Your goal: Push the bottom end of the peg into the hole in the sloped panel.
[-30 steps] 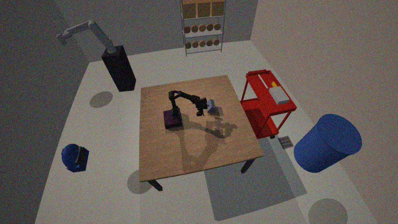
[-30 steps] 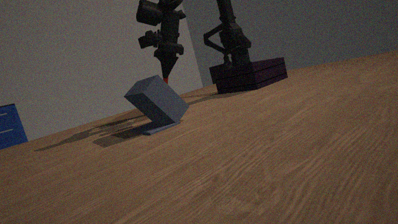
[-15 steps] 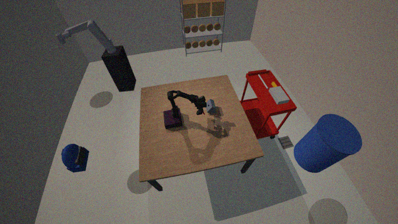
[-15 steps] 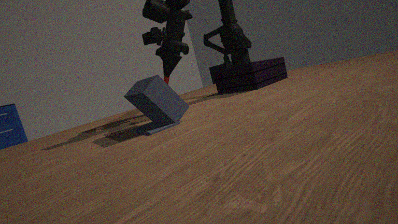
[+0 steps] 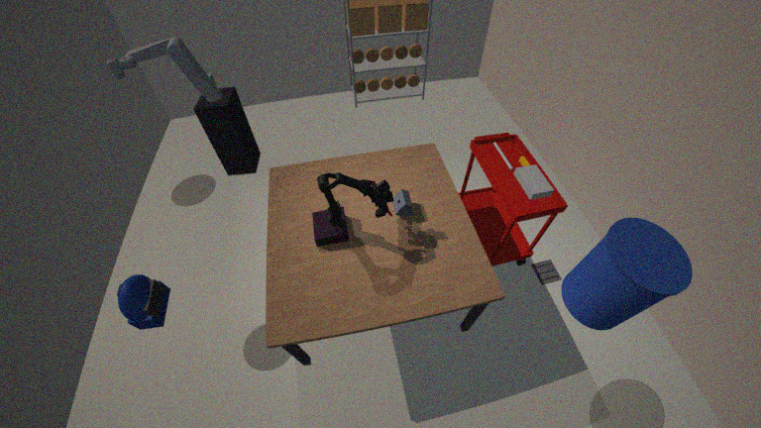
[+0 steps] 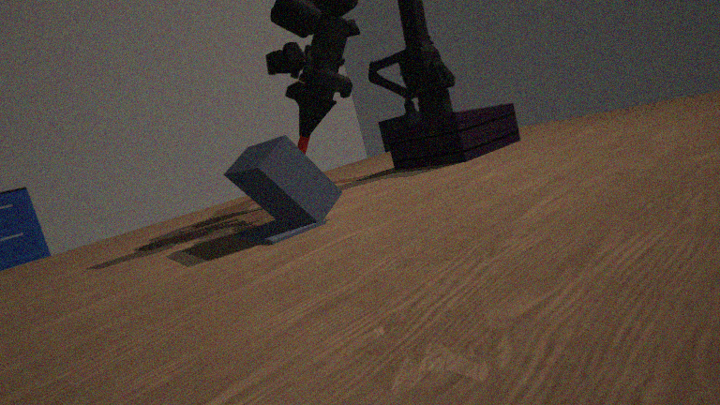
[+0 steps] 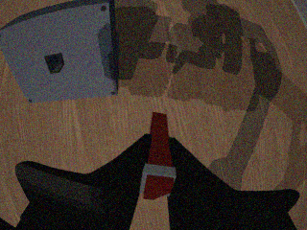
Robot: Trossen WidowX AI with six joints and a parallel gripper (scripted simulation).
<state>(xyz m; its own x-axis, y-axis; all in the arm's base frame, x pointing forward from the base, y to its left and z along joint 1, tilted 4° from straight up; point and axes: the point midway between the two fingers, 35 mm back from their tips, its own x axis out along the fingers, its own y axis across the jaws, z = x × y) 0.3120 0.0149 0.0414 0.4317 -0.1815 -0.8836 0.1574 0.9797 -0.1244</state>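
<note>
My gripper tip is now 100 mm to the right of the sloped panel, 100 mm short of it and 60 mm above it. Also, from my gripper tip: red peg: 10 mm behind, 10 mm above.
</note>
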